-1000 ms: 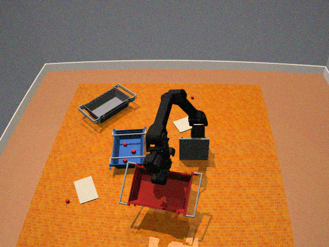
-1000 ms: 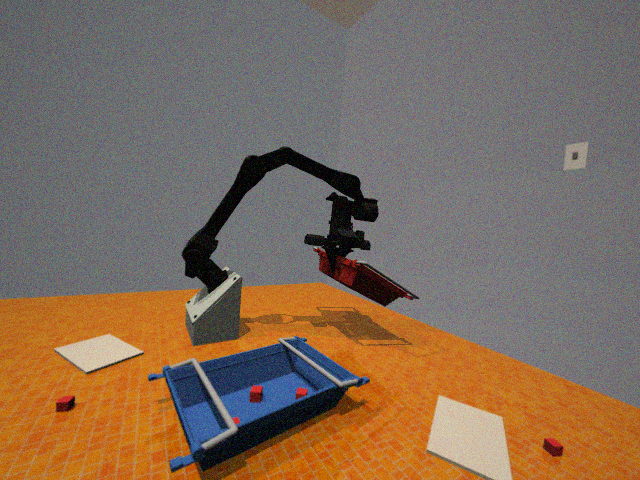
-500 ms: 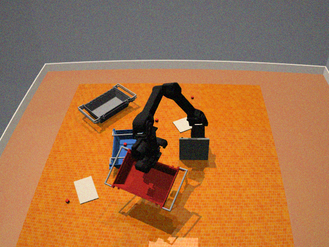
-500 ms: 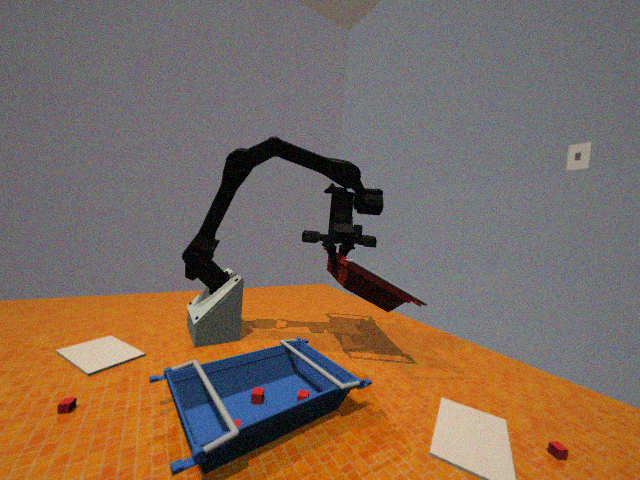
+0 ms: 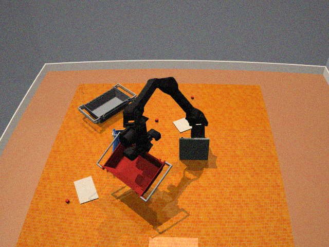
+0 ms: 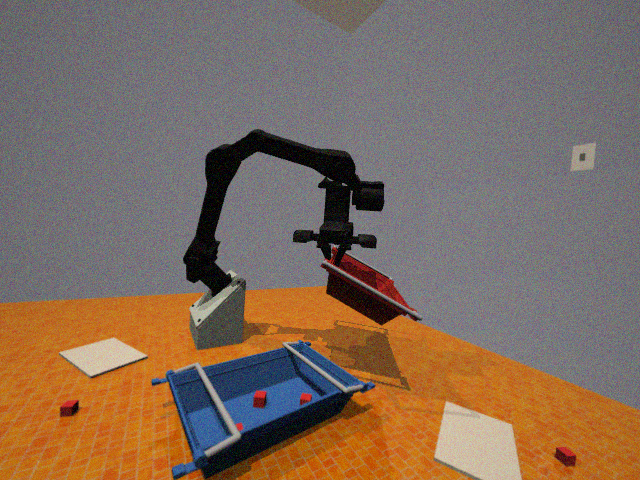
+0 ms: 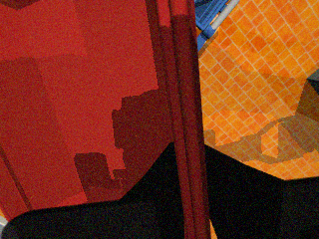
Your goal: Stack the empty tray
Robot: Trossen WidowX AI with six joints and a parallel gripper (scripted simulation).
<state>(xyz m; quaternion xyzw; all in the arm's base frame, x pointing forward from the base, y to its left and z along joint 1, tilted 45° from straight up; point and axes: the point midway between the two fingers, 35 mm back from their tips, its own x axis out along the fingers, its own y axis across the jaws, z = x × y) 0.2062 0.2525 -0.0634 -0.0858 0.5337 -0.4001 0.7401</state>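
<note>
Now: gripper tip 7 cm to the right of the red tray and 4 cm short of it.
</note>
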